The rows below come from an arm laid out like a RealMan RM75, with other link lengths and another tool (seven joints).
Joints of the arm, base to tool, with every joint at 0 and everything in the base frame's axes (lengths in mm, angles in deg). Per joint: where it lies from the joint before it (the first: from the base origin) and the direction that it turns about. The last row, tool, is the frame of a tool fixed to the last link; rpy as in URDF.
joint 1: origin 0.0 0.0 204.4 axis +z
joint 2: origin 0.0 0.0 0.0 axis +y
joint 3: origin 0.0 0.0 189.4 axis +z
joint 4: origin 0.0 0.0 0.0 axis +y
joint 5: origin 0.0 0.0 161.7 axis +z
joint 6: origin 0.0 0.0 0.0 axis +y
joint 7: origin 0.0 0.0 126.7 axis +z
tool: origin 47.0 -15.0 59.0 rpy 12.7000 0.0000 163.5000
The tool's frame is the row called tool.
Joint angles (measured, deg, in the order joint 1, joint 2, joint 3, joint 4, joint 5, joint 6, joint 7), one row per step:
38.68, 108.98, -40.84, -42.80, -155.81, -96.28, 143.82
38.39, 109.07, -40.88, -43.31, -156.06, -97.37, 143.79
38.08, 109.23, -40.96, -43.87, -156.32, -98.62, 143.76
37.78, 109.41, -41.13, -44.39, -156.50, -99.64, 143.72
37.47, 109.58, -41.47, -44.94, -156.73, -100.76, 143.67
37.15, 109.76, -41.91, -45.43, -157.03, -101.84, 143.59
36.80, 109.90, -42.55, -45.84, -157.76, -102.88, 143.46
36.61, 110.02, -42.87, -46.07, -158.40, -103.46, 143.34
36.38, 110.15, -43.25, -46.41, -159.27, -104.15, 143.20
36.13, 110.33, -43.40, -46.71, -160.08, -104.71, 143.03
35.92, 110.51, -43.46, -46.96, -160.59, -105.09, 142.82
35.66, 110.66, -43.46, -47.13, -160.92, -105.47, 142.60
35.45, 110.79, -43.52, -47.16, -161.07, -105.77, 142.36
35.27, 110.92, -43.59, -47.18, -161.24, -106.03, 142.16
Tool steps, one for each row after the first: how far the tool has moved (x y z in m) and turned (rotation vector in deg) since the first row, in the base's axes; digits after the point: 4 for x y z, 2 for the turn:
-0.0002, -0.0036, 0.0010, -0.80, 0.09, -0.28
-0.0007, -0.0079, 0.0018, -1.77, 0.24, -0.59
-0.0012, -0.0115, 0.0023, -2.63, 0.35, -0.79
-0.0015, -0.0156, 0.0030, -3.69, 0.34, -0.97
-0.0015, -0.0200, 0.0038, -4.87, 0.23, -1.16
-0.0001, -0.0253, 0.0054, -6.36, -0.38, -1.44
0.0011, -0.0285, 0.0065, -7.28, -0.87, -1.64
0.0026, -0.0323, 0.0082, -8.37, -1.58, -1.88
0.0040, -0.0358, 0.0094, -9.22, -2.09, -2.16
0.0049, -0.0382, 0.0100, -9.78, -2.34, -2.27
0.0055, -0.0407, 0.0102, -10.27, -2.38, -2.44
0.0058, -0.0429, 0.0099, -10.75, -2.28, -2.52
0.0061, -0.0449, 0.0097, -11.21, -2.22, -2.60

